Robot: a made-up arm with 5 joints.
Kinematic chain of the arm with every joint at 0, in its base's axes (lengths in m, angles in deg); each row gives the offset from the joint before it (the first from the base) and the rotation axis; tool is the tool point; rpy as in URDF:
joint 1: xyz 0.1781 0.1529 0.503 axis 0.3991 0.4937 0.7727
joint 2: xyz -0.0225 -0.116 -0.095 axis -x
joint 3: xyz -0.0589 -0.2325 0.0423 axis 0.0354 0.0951 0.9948
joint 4: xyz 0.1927 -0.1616 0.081 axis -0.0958 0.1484 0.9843
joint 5: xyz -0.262 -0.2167 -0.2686 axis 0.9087 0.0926 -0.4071
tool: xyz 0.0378 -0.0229 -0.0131 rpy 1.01 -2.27 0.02
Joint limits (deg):
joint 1: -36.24..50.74
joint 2: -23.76..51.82
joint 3: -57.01..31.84
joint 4: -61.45..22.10
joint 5: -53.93..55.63
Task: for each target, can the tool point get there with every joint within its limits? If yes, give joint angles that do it. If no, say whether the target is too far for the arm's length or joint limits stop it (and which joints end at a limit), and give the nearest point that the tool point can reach.
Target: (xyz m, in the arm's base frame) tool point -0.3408 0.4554 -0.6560
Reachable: no: too far | nearest point -0.2125 -0.1277 0.0366 | short by 0.914 m
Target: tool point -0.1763 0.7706 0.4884
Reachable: no: joint limits stop it (at a limit: joint 1, joint 2, joint 3, joint 5) | nearest point -0.3668 -0.0710 0.5233 | short by 0.864 m
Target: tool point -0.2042 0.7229 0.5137
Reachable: no: joint limits stop it (at a limit: joint 1, joint 2, joint 3, joint 5) | nearest point -0.3788 -0.0681 0.5303 | short by 0.810 m
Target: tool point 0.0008 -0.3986 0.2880
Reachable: yes | joints 1.53 12.83 -3.00 -44.00 25.61
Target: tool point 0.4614 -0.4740 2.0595
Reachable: no: too far | nearest point 0.1145 -0.4461 0.9165 | short by 1.195 m
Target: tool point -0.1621 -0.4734 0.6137
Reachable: yes | joints -8.27 34.73 -22.48 -6.56 -16.97
